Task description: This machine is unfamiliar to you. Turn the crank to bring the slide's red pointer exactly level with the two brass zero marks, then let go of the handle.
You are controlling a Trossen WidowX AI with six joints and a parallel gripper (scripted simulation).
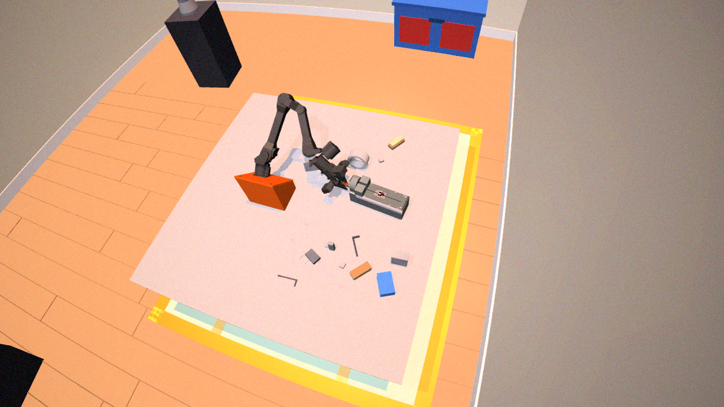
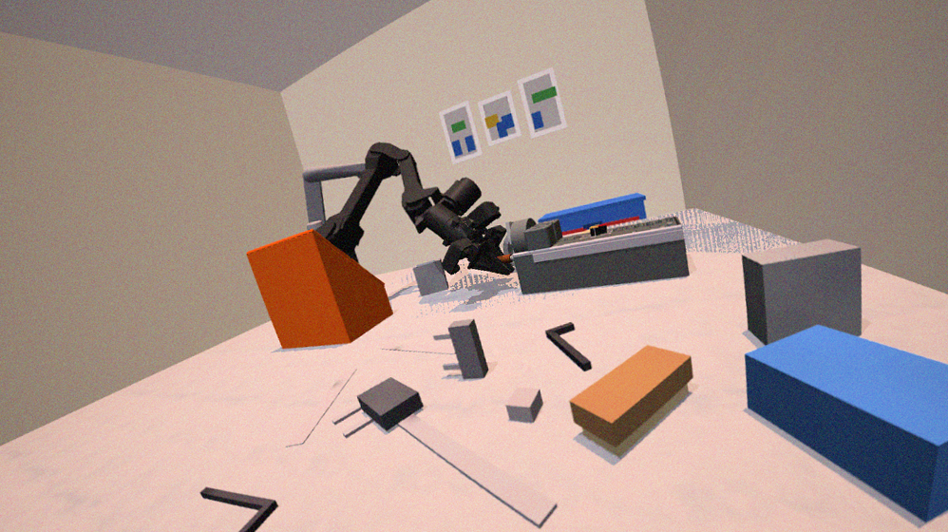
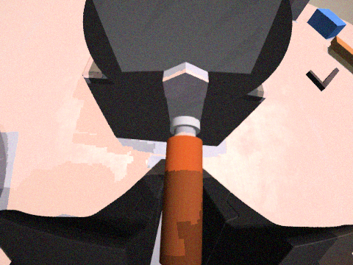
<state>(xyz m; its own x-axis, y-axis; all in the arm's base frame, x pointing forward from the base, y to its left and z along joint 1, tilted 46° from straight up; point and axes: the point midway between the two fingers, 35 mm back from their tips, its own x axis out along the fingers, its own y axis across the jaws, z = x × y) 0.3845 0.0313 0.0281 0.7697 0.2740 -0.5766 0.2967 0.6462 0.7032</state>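
Right now the crank handle is 2 cm behind my gripper tip, 1 cm to the left of it and 3 cm above it. Round my gripper tip: red pointer (17 cm ahead, 4 cm to the right, 5 cm above); blue block (24 cm ahead, 43 cm to the right, 1 cm below).
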